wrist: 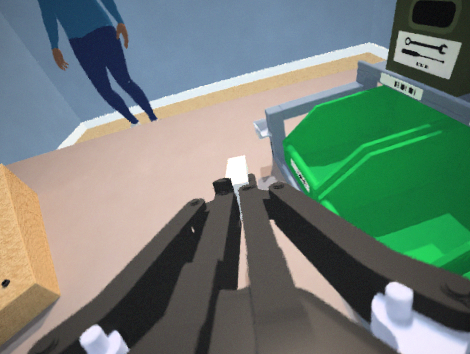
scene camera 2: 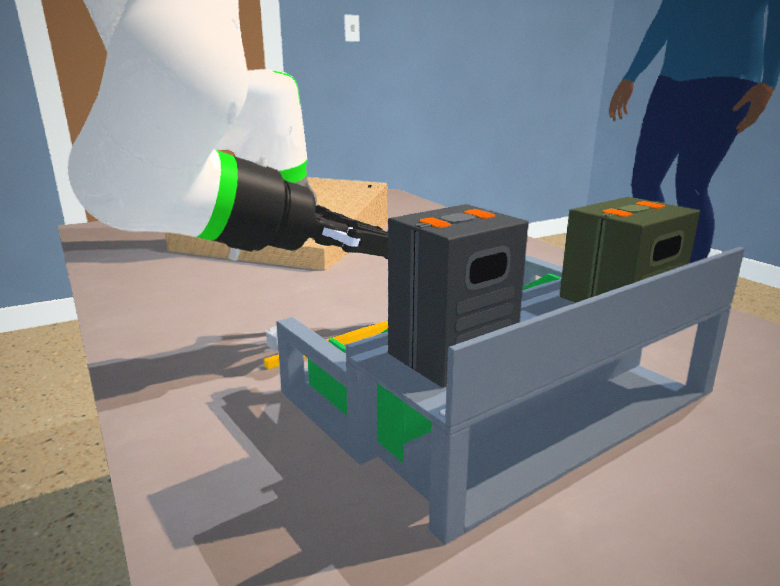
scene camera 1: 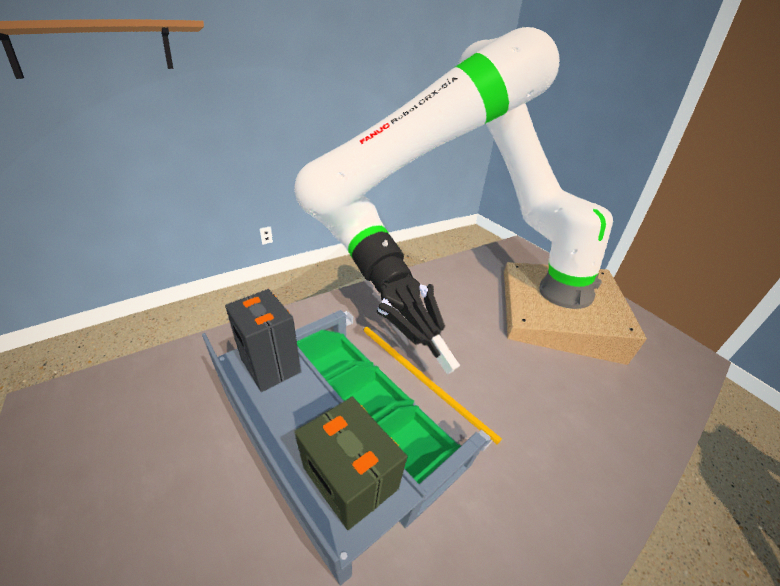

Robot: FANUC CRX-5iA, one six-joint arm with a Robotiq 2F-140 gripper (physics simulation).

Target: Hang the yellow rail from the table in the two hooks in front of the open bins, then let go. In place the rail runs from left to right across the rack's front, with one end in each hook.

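Places are measured from the arm's base along level axes (x back, y right, z up), in centimetres.
Pixels of known places: gripper, fingertip midpoint: (wrist: 239,170) (scene camera 1: 453,370); arm's base, origin of the base link: (scene camera 1: 566,292).
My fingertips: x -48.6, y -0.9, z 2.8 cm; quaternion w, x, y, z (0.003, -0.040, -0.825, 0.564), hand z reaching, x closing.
For each thing: its top centre in the pictures, then the offset to it from my fingertips. "pt": a spot on its surface instead.
- yellow rail, middle of its top: (scene camera 2: 393,320) (scene camera 1: 424,377) dx +0.3, dy +6.0, dz -8.3 cm
- hook, surface spot: (scene camera 2: 271,338) (scene camera 1: 341,315) pt dx -6.6, dy +26.0, dz -2.9 cm
- dark grey case, middle of its top: (scene camera 2: 457,216) (scene camera 1: 257,309) dx -25.8, dy +17.5, dz +13.1 cm
- olive case, middle of its top: (scene camera 2: 634,207) (scene camera 1: 349,443) dx -25.1, dy -5.6, dz +10.6 cm
The yellow rail (scene camera 1: 435,388) (scene camera 2: 359,332) lies on the table in front of the rack (scene camera 1: 443,475) (scene camera 2: 592,359) (wrist: 315,99), outside the hooks and roughly parallel to the rack's front. It does not show in the wrist view. One hook (scene camera 1: 348,319) (scene camera 2: 271,338) is at one front corner; the other hook (scene camera 1: 484,439) (wrist: 261,128) is at the opposite front corner. Green open bins (scene camera 1: 419,437) (wrist: 350,125) sit between them. My gripper (scene camera 1: 444,352) (wrist: 239,170) is shut and empty, raised above the table on the robot's side of the bins. In scene camera 2 the dark case hides its fingertips.
A dark grey case (scene camera 1: 264,340) (scene camera 2: 454,289) and an olive case (scene camera 1: 351,463) (scene camera 2: 627,252) (wrist: 430,50) stand on the rack behind the bins. The arm's wooden base block (scene camera 1: 567,340) (scene camera 2: 353,201) (wrist: 25,250) stands on the table. A person (scene camera 2: 687,113) (wrist: 95,55) stands beyond the table.
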